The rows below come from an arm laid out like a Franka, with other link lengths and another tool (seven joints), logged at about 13 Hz.
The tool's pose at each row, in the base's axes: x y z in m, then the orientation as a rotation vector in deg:
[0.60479, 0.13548, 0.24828, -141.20, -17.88, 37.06]
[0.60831, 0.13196, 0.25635, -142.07, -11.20, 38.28]
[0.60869, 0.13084, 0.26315, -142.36, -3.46, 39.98]
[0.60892, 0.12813, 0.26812, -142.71, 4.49, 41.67]
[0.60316, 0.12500, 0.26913, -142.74, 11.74, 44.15]
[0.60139, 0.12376, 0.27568, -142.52, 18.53, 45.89]
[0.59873, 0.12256, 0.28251, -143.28, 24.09, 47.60]
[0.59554, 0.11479, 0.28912, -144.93, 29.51, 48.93]
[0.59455, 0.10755, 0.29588, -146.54, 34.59, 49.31]
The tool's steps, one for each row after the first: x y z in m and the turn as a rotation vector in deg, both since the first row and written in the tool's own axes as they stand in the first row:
[-0.00128, -0.00153, -0.00927, 0.76, 0.68, 5.02]
[-0.00393, -0.00453, -0.01490, 1.97, 1.17, 10.78]
[-0.00657, -0.00518, -0.01987, 2.84, 1.67, 16.77]
[-0.01298, -0.00367, -0.01911, 3.47, 1.39, 22.46]
[-0.01741, -0.00659, -0.02352, 4.11, 1.49, 27.63]
[-0.02270, -0.00977, -0.02765, 3.47, 1.42, 32.09]
[-0.03067, -0.00753, -0.03441, 1.85, 1.63, 36.47]
[-0.03662, -0.00563, -0.04216, 0.26, 2.42, 40.35]

